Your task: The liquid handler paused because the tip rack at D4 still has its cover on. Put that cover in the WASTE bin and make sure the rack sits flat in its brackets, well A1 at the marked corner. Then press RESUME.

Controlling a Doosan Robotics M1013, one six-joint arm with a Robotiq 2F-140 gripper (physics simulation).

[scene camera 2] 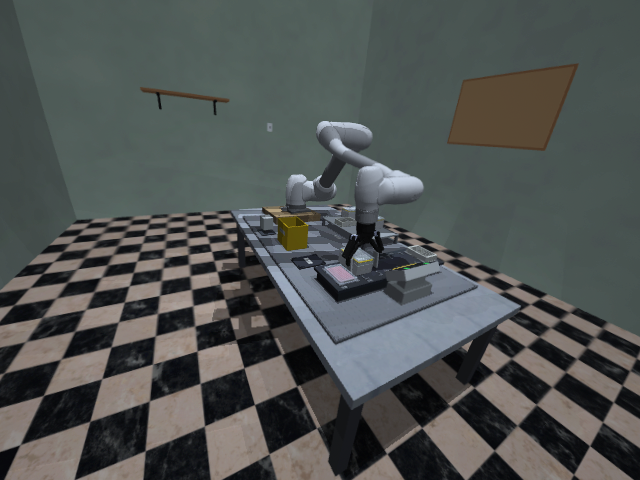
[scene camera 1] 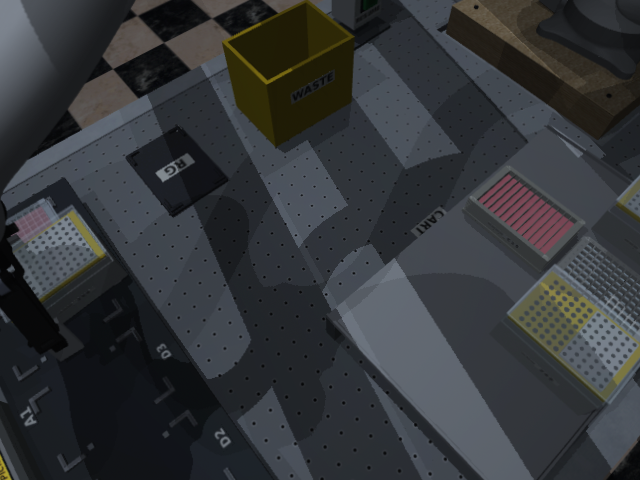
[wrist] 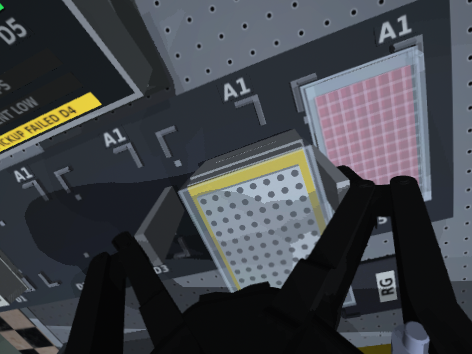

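Where they show: gripper, fingertip midpoint: (scene camera 2: pixel 362 269) (scene camera 1: pixel 50 309); arm's base at its link origin: (scene camera 2: pixel 295 210) (scene camera 1: pixel 600 34).
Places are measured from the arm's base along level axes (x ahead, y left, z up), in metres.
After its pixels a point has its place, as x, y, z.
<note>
The D4 tip rack (scene camera 1: pixel 82 297) {0.924, -0.232, 0.048} (scene camera 2: pixel 362 267) {0.990, -0.298, 0.060} (wrist: pixel 250 154) {0.991, -0.289, 0.063} has a grey body and a yellow-edged, dotted top. The clear cover (wrist: pixel 265 227) {0.950, -0.280, 0.095} is over its top. In the wrist view two corner brackets, one beside an A1 mark, show apart from the rack's near-screen edge; I cannot tell whether it sits flat. My gripper (scene camera 2: pixel 363 261) {0.963, -0.263, 0.028} (wrist: pixel 240 181) {0.963, -0.263, 0.028} is open, its two pads on either side of the rack with a gap on the left. The yellow WASTE bin (scene camera 1: pixel 315 116) {0.482, -0.261, -0.019} (scene camera 2: pixel 293 237) {0.548, -0.358, 0.038} stands upright. The tilted screen (scene camera 2: pixel 413 273) {1.163, -0.213, 0.098} (wrist: pixel 45 65) {1.101, -0.208, 0.085} reads PICKUP FAILED D4. RESUME is not readable.
A covered pink rack (scene camera 1: pixel 37 221) {0.904, -0.385, 0.032} (scene camera 2: pixel 340 273) {0.952, -0.382, 0.037} (wrist: pixel 370 120) {0.967, -0.380, 0.037} sits at D5, close to my right finger. A dark RG pad (scene camera 1: pixel 193 191) {0.711, -0.304, -0.029} (scene camera 2: pixel 310 261) {0.713, -0.357, -0.028} lies between deck and bin. The raised cart (scene camera 1: pixel 444 335) {0.663, 0.115, 0.023} holds several racks. A wooden base (scene camera 1: pixel 537 72) {0.162, -0.037, -0.005} is under the arm.
</note>
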